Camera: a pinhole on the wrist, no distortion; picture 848 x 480 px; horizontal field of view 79.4 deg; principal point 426.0 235.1 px. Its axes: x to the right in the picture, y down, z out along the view. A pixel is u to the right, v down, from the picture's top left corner.
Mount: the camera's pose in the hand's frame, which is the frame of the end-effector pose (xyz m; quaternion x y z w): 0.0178 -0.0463 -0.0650 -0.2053 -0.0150 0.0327 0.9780
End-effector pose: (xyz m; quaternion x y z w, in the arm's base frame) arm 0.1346 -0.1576 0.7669 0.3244 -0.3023 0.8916 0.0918
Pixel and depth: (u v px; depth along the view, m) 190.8 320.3 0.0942
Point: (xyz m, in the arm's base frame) 0.1645 -0.1673 0.7549
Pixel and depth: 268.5 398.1 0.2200
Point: 0.2031 -0.3006 0.7431
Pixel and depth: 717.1 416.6 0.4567
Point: -0.0139 -0.5830 0.9561
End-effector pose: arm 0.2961 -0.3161 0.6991 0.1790 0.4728 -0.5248 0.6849
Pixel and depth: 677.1 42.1 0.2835
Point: 0.3882 -0.5848 0.6955
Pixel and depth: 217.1 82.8 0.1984
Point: 0.3363 -0.3920 0.8308
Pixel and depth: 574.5 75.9 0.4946
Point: 0.5230 -0.7250 0.7903
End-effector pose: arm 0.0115 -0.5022 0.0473 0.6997 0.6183 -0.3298 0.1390
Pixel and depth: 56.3 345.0 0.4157
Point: 0.0996 -0.9394 -0.0022
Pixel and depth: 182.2 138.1 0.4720
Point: -0.0650 -0.9234 -0.1189
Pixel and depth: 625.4 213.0 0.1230
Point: -0.0006 -0.4859 -0.0290
